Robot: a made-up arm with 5 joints.
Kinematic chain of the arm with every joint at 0, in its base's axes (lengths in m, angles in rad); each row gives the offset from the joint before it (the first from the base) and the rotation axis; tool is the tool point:
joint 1: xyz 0 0 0.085 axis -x
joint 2: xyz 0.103 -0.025 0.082 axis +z
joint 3: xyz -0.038 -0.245 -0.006 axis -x
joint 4: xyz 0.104 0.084 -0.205 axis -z
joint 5: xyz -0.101 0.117 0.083 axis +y
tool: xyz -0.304 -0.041 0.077
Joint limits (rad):
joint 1: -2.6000..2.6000
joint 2: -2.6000..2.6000
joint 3: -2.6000..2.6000
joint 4: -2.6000..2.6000
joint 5: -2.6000..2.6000
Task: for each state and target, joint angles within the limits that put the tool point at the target. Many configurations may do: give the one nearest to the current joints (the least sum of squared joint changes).
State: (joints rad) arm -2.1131 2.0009 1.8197 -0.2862 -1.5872
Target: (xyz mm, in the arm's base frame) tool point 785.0 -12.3 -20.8
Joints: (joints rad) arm -2.1410 1.7478 1.7546 -0.3168 -1.3936
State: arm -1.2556 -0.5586 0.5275 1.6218 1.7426
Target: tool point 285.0 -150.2 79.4
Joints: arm -1.1771 -0.3536 0.5169 1.8721 1.1579
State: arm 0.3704 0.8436 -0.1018 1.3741 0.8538
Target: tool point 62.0 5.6 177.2
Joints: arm -0.1792 0.8839 0.6139 0.7640 1.1660
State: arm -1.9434 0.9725 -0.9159 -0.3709 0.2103
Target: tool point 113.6 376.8 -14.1
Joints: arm -2.5383 0.9362 -1.1168 -0.8345 -0.2476
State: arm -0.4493 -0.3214 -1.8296 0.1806 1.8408
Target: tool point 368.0 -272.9 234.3
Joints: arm -0.1175 -0.0372 -1.4719 0.2656 2.5490
